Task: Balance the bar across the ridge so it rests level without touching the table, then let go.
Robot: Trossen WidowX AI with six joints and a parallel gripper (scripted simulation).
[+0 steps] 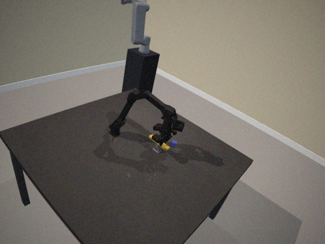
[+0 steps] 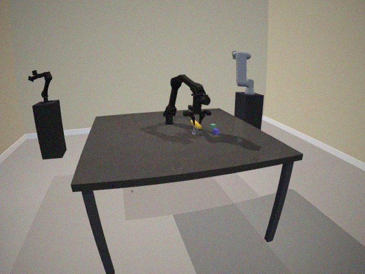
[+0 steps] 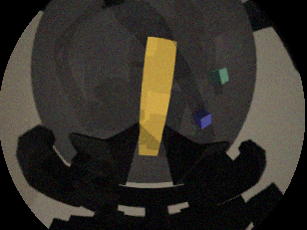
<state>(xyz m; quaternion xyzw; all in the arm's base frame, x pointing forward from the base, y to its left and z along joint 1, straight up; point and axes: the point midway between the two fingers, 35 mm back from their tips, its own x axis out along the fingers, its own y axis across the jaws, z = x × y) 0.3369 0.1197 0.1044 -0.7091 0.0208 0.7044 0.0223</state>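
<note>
The bar is 3 cm behind my gripper tip. Round my gripper tip: blue cube: 14 cm to the left, 5 cm below, 1 cm ahead; green cube: 17 cm to the left, 11 cm behind, 5 cm below.
</note>
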